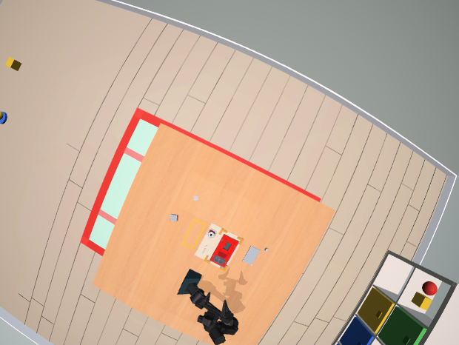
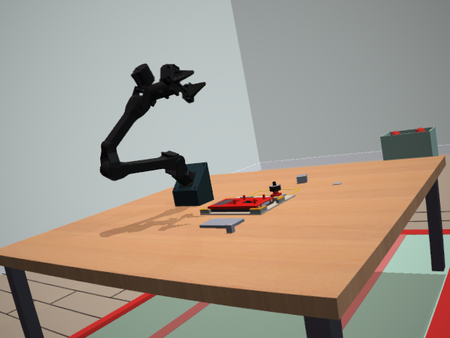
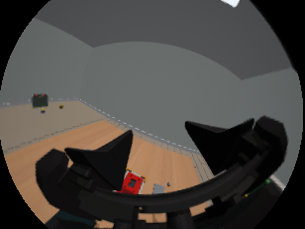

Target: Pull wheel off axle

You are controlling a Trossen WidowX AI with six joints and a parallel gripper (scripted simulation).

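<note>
My gripper tip is now 420 mm above the wheel, 140 mm short of it and 120 mm to the right of it. Also, from my gripper tip: upright axle (420 mm below, 150 mm ahead, 120 mm to the left); grey block (440 mm below, 380 mm to the left, 130 mm ahead); thin grey chip (460 mm below, 310 mm ahead, 300 mm to the left).
</note>
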